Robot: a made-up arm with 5 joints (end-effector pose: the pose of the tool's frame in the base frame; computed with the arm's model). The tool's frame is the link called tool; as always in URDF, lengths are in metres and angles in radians.
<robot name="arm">
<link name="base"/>
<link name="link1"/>
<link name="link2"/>
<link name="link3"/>
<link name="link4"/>
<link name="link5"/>
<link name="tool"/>
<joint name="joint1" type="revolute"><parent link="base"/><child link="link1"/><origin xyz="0.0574 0.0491 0.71"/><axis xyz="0 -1 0"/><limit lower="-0.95" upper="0.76"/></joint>
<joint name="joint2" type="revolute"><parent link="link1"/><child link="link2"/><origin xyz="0.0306 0.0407 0.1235"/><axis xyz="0 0 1"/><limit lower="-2.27" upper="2.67"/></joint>
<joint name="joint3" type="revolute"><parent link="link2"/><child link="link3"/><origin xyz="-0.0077 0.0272 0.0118"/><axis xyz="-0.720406 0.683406 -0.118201"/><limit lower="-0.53" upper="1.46"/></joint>
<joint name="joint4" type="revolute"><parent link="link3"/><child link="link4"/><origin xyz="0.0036 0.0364 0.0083"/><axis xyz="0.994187 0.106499 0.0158"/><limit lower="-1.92" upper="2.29"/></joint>
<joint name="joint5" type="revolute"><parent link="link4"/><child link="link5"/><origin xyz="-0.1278 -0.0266 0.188"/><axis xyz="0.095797 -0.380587 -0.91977"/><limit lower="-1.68" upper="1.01"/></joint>
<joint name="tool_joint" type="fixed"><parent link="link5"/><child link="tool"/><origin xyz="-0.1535 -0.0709 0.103"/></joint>
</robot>
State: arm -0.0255 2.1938 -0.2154 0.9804 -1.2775
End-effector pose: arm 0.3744 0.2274 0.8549 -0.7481 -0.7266 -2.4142
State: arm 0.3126 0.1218 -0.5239 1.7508 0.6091
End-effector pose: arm -0.0900 -0.1350 0.5982 1.9958 0.3432 0.2447
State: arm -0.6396 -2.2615 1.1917 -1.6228 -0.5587
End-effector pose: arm 0.4788 -0.0554 0.4909 -0.1923 -3.0753 0.2760
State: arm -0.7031 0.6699 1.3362 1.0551 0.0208
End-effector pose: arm 0.3821 0.1098 1.1206 -0.2268 1.4252 0.0919
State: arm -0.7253 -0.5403 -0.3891 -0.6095 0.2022
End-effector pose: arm 0.0805 0.3587 1.1240 -0.6268 0.3269 -0.5631
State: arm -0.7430 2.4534 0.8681 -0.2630 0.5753
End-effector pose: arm 0.2842 -0.2440 1.0411 0.1726 -0.4738 1.8051
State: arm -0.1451 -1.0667 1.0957 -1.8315 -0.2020
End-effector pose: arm 0.2998 0.5070 0.7582 -1.6928 1.9499 0.4228
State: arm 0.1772 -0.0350 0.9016 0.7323 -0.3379
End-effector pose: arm -0.0648 0.0438 1.2094 0.1605 0.5356 -0.0319
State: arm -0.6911 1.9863 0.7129 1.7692 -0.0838
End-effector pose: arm 0.4927 -0.0682 0.7003 0.8639 1.9403 1.2134
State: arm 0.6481 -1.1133 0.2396 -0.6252 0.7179
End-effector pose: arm -0.0380 0.4665 1.0459 -0.3843 -0.4375 -1.7706
